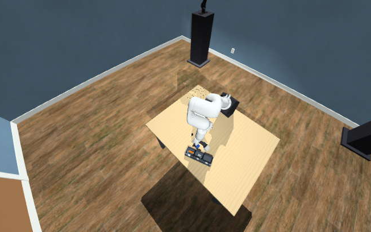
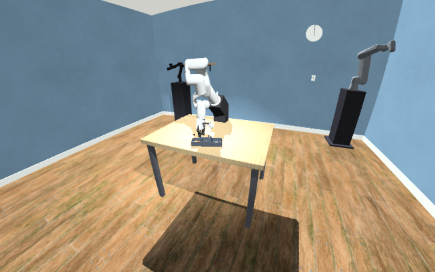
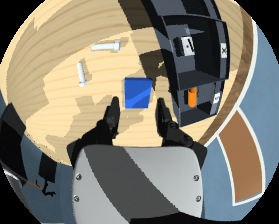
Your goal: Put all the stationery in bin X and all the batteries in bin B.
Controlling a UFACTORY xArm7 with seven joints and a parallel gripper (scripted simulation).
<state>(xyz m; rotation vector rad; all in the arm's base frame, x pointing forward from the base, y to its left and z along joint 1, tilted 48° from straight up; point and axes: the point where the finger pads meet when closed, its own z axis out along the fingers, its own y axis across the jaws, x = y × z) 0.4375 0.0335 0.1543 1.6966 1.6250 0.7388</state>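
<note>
Now: hand 4 cm above the blue block. The rest, counted from my hand: dark double bin: 8 cm to the left, 7 cm ahead, 2 cm below; pencil sharpener: 8 cm to the left, 6 cm ahead, 3 cm below; orange battery: 9 cm ahead, 3 cm below, 1 cm to the left.
</note>
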